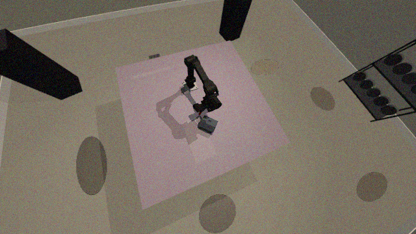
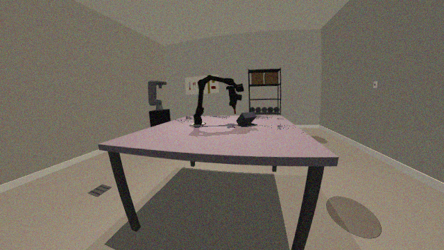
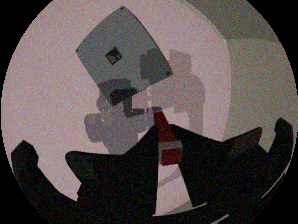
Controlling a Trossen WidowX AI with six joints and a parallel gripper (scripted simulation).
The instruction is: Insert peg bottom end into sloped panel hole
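My gripper tip is 10 cm short of the dark grey sloped panel, 2 cm to the right of it and 9 cm above it. The rest, counted from my gripper tip: red peg: 1 cm to the left, 1 cm above.
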